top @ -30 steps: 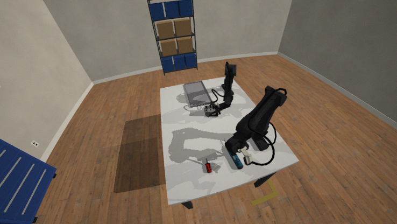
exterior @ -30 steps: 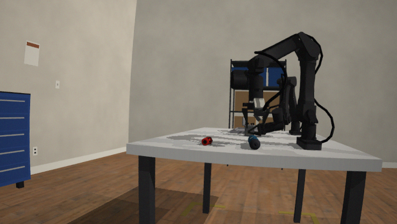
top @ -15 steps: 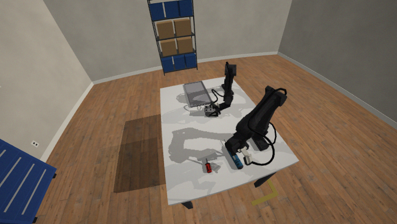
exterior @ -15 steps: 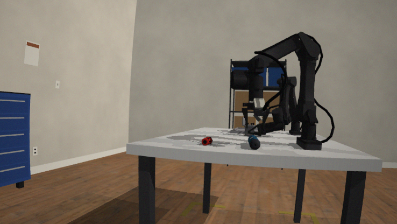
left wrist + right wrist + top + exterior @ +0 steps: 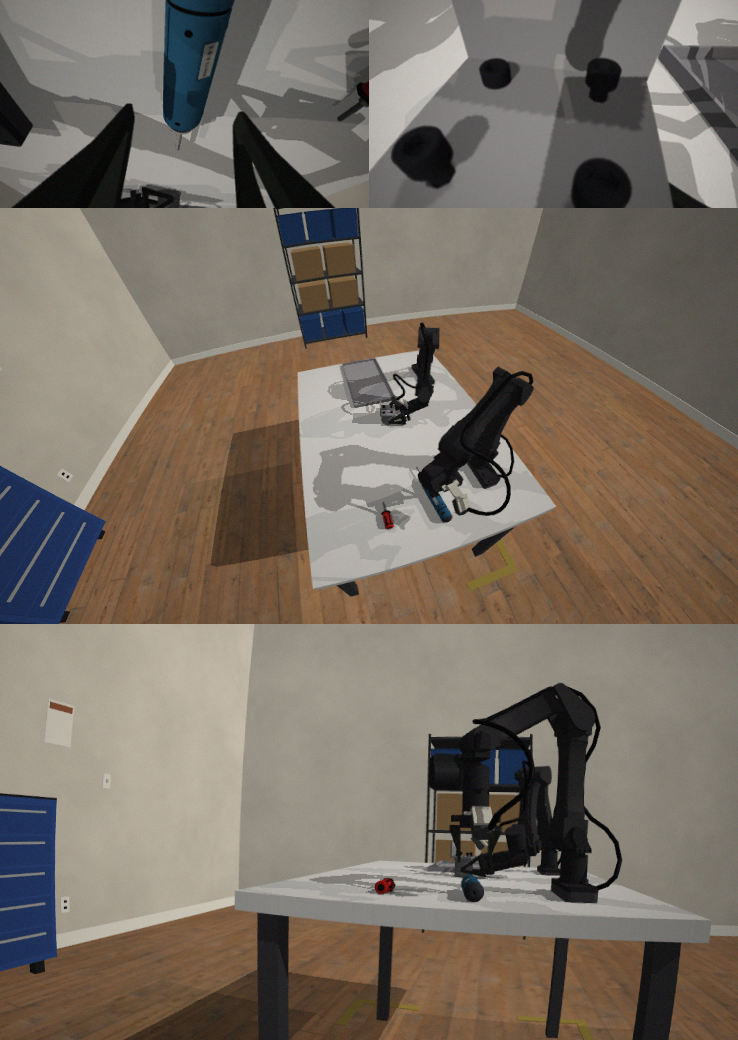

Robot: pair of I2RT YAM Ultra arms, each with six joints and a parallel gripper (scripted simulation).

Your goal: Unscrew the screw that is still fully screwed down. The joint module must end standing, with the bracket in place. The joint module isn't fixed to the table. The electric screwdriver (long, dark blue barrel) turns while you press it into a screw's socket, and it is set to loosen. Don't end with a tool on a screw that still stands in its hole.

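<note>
My right gripper is now right at the joint module. From my right hand the other things lie so: bit (4 cm behind, 32 cm to the left); flat grey tray (4 cm ahead, 34 cm to the right, 2 cm below); grey bracket (5 cm above).
</note>
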